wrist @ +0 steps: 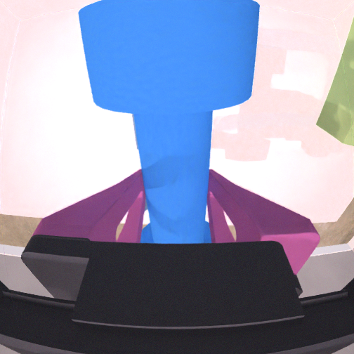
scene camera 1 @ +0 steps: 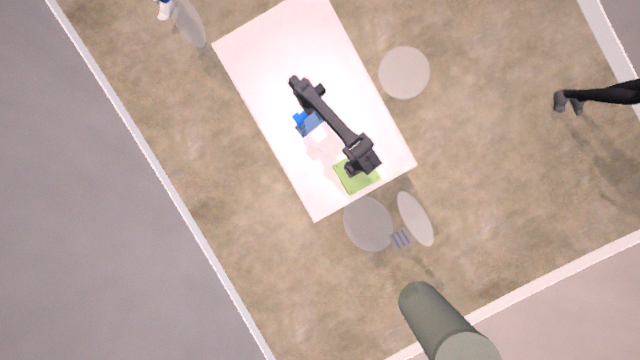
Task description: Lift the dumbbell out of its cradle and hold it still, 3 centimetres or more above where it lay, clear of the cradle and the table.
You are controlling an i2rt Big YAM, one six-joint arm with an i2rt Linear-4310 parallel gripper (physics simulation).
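Places are measured from the arm's base along level axes (x right, y ahead, z up), in centimetres.
Pixels of known places: gripper, between the fingertips: [scene camera 1: 309,111].
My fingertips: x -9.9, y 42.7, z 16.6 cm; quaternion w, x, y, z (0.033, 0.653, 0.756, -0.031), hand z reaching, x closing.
Note:
Behind a point stands the place of what it marks.
The bright blue dumbbell [scene camera 1: 300,118] @(y 40.3, x -16.7, z 20.4 cm) [wrist: 170,60] is held by its handle, with one thick end toward the top of the wrist view. My gripper [scene camera 1: 309,111] @(y 42.7, x -9.9, z 16.6 cm) [wrist: 175,177] is shut on the handle, with a magenta finger pressed against each side. In the scene view the darker blue cradle [scene camera 1: 311,124] @(y 41.9, x -10.4, z -9.2 cm) lies on the white table [scene camera 1: 270,55] @(y 97.9, x -12.6, z -10.0 cm) beside and below the dumbbell. The dumbbell looks raised off the cradle, but the overhead view does not show the exact gap. The far end of the dumbbell is mostly hidden behind the gripper body in the wrist view.
A green board [scene camera 1: 352,186] @(y -9.9, x -6.8, z 0.3 cm) [wrist: 340,100] lies under the arm's base near the table's lower end. Pale round discs [scene camera 1: 404,72] [scene camera 1: 367,223] [scene camera 1: 415,218] are around the table. A person's legs [scene camera 1: 605,94] show at the right. A grey-green cylinder [scene camera 1: 432,312] is at the bottom.

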